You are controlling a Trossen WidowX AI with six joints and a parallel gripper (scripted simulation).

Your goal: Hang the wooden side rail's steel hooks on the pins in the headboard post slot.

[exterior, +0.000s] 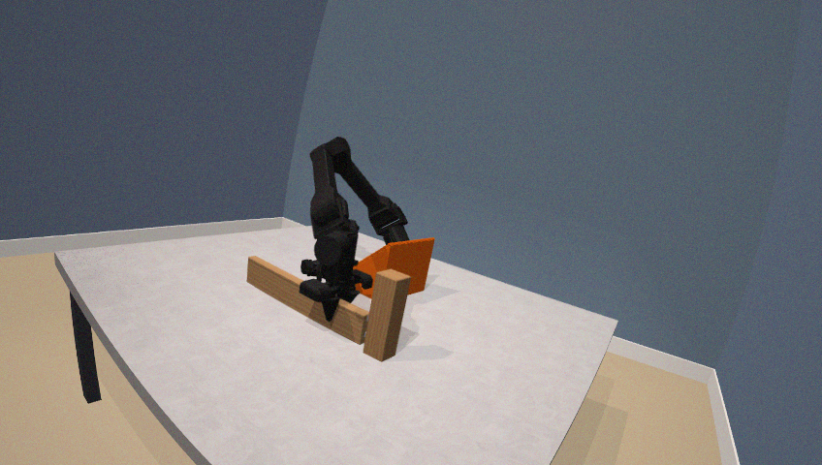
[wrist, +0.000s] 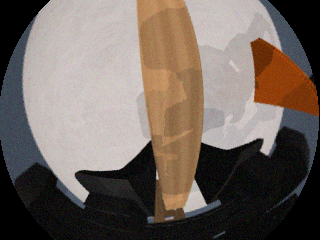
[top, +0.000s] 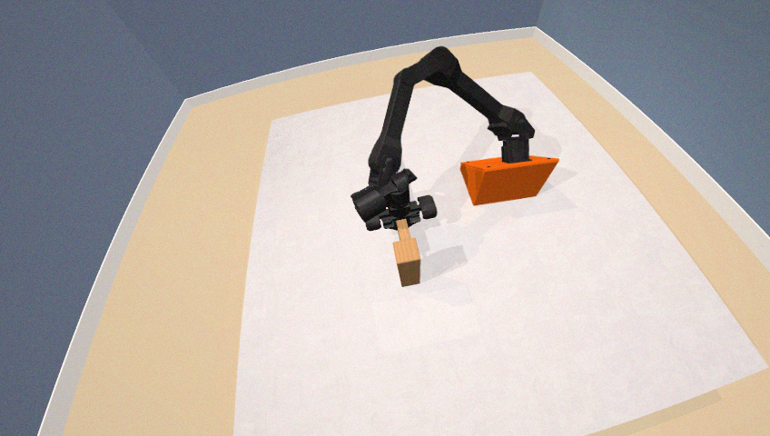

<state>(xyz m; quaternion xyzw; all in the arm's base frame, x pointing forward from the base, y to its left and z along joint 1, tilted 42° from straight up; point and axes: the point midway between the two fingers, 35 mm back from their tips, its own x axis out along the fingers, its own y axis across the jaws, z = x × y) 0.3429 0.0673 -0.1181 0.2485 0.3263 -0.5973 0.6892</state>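
Right now the headboard post is 140 mm to the left of my gripper tip, 70 mm above it and 10 mm behind it.
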